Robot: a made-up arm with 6 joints.
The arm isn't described. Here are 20 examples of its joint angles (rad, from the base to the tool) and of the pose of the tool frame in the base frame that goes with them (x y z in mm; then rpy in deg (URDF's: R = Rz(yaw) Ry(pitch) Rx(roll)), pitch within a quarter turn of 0, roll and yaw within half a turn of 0).
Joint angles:
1: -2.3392 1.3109 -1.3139 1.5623 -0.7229 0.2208
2: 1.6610 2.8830 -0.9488 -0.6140 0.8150 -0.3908
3: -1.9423 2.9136 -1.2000 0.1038 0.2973 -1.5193
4: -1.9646 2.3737 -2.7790 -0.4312 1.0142 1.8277
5: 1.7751 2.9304 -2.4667 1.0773 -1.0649 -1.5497
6: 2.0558 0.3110 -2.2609 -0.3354 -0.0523 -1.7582
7: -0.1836 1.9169 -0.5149 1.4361 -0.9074 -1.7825
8: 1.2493 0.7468 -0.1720 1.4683 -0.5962 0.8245
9: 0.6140 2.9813 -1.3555 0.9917 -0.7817 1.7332
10: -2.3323 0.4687 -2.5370 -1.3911 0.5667 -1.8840
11: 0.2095 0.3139 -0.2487 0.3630 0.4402 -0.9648
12: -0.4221 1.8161 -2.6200 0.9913 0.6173 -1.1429
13: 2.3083 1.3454 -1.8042 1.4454 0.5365 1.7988
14: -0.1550 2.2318 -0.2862 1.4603 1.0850 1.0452
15: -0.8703 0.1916 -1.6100 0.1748 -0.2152 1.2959
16: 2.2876 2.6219 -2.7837 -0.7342 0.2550 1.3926
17: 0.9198 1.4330 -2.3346 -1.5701 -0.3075 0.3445
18: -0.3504 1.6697 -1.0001 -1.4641 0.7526 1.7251
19: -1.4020 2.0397 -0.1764 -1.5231 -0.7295 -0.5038
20: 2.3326 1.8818 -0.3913 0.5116 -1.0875 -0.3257
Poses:
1: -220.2 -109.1 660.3 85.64 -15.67 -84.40
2: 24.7 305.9 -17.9 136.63 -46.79 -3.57
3: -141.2 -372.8 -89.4 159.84 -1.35 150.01
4: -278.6 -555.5 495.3 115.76 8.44 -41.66
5: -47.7 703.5 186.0 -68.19 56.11 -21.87
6: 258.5 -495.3 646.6 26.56 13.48 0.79
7: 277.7 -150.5 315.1 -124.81 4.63 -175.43
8: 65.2 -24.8 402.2 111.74 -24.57 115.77
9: 460.1 234.4 -87.4 134.76 -8.19 61.83
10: 318.0 428.7 678.8 -34.20 23.85 40.99
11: -87.1 0.7 347.2 -127.09 51.14 -99.07
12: 358.8 -95.2 805.5 -45.76 51.43 -44.37
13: -190.8 116.3 783.0 21.77 -65.05 -38.06
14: 259.2 70.2 244.1 -115.33 -10.89 10.65
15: -284.9 330.7 642.3 -8.16 -2.97 34.54
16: -452.4 551.0 418.7 84.84 50.67 -152.67
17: 65.2 148.0 891.6 -37.12 -2.98 -11.21
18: 294.9 -197.8 457.3 -158.75 60.27 134.01
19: 117.1 -193.3 256.4 -169.75 41.56 -144.79
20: -197.3 285.1 346.7 -145.83 66.53 -37.18
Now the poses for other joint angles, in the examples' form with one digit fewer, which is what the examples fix.
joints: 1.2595 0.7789 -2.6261 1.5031 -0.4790 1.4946
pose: -66 -394 807 -30.3 18.6 -116.0
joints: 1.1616 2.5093 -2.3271 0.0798 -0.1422 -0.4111
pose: 282 646 396 -81.8 70.8 -16.4
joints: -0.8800 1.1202 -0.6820 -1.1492 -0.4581 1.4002
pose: 145 -96 530 111.9 68.2 84.1
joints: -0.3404 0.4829 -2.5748 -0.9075 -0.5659 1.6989
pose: -525 242 649 -57.4 -20.6 28.5
